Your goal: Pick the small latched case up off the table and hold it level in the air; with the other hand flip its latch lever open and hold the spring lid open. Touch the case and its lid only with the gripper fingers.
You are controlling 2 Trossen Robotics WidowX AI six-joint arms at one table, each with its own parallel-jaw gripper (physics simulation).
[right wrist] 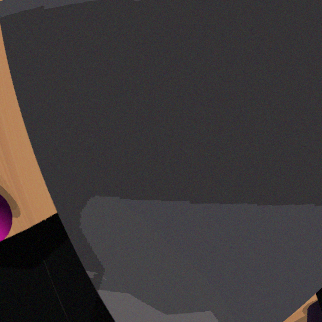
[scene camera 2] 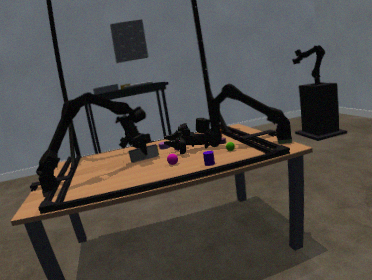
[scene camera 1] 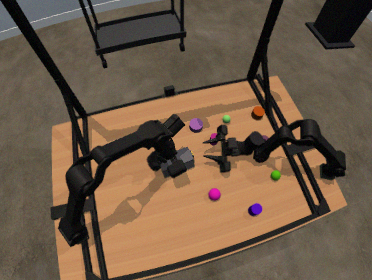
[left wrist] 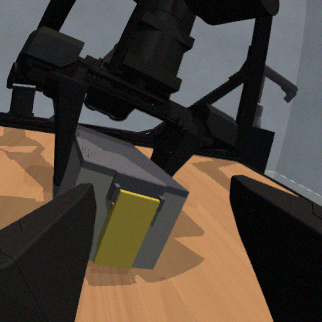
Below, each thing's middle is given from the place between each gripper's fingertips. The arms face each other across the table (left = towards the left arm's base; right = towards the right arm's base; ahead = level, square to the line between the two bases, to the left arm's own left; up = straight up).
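Scene:
The yellow latch lever (left wrist: 128, 218) is 4 cm below my left hand and 4 cm to the right of it. There's a grey latched case (right wrist: 174, 147) too, and from that same left hand it's 11 cm to the right, 1 cm ahead and 4 cm below.
From my right hand, the lever is 60 mm to the left, 10 mm behind and 10 mm above, while the case is 10 mm above that hand.

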